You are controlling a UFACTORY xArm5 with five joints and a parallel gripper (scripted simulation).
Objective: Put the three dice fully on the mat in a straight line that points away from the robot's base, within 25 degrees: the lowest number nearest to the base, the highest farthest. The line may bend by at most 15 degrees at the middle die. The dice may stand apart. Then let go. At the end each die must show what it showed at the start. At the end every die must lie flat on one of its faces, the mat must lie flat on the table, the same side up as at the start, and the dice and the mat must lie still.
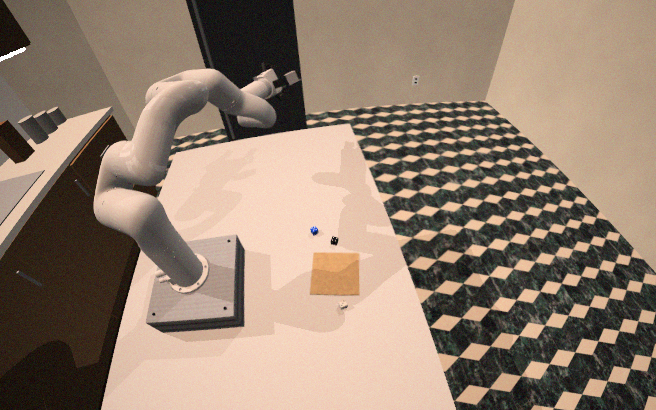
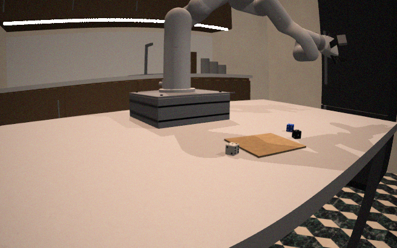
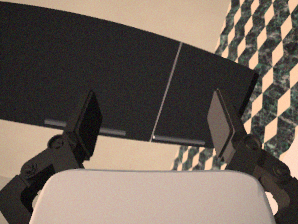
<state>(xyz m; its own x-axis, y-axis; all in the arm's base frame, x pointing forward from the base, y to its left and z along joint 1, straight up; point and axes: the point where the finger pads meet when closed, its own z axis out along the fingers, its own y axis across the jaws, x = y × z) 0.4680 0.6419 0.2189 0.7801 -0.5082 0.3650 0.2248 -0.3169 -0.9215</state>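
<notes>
Right now the white die is 80 mm behind my hand, 840 mm to the right of it and 300 mm below it. Also, from my hand: black die (20 mm behind, 640 mm to the right, 300 mm below); then blue die (70 mm behind, 570 mm to the right, 300 mm below); then tan mat (60 mm behind, 740 mm to the right, 310 mm below).
</notes>
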